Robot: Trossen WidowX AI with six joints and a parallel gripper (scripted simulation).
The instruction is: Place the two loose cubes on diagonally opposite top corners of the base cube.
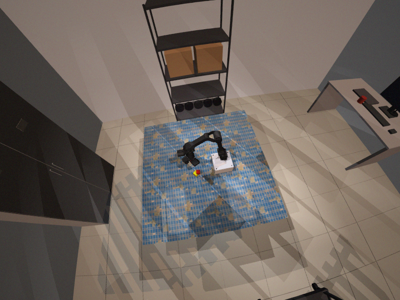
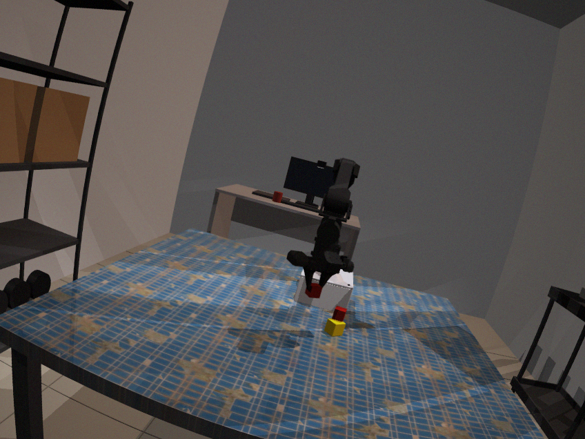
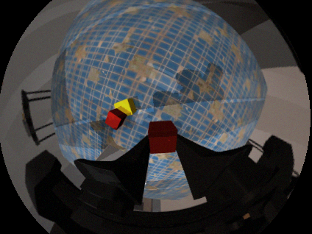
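Right now the yellow cube is 30 mm behind my gripper tip, 90 mm to the left of it and 100 mm below it.
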